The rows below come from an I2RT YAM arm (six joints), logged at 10 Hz.
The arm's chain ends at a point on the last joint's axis. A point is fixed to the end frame.
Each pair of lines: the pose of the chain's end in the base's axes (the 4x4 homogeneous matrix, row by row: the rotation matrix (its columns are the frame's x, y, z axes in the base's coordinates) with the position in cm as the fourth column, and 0 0 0 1 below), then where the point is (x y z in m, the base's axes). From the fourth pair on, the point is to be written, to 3 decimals.
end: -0.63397 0.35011 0.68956 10.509; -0.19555 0.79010 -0.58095 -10.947; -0.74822 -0.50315 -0.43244 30.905; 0 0 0 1
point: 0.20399 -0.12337 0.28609
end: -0.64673 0.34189 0.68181 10.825; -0.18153 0.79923 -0.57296 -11.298; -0.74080 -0.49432 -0.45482 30.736; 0 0 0 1
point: 0.20674 -0.12647 0.28246
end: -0.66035 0.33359 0.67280 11.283; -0.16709 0.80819 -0.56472 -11.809; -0.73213 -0.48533 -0.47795 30.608; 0 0 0 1
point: 0.21083 -0.13117 0.27913
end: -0.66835 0.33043 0.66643 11.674; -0.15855 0.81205 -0.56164 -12.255; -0.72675 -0.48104 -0.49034 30.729; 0 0 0 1
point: 0.214 -0.136 0.279
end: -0.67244 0.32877 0.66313 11.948; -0.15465 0.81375 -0.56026 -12.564; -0.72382 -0.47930 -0.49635 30.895; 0 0 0 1
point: 0.217 -0.139 0.280
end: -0.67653 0.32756 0.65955 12.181; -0.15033 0.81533 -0.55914 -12.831; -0.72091 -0.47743 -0.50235 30.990; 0 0 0 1
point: 0.219 -0.141 0.281
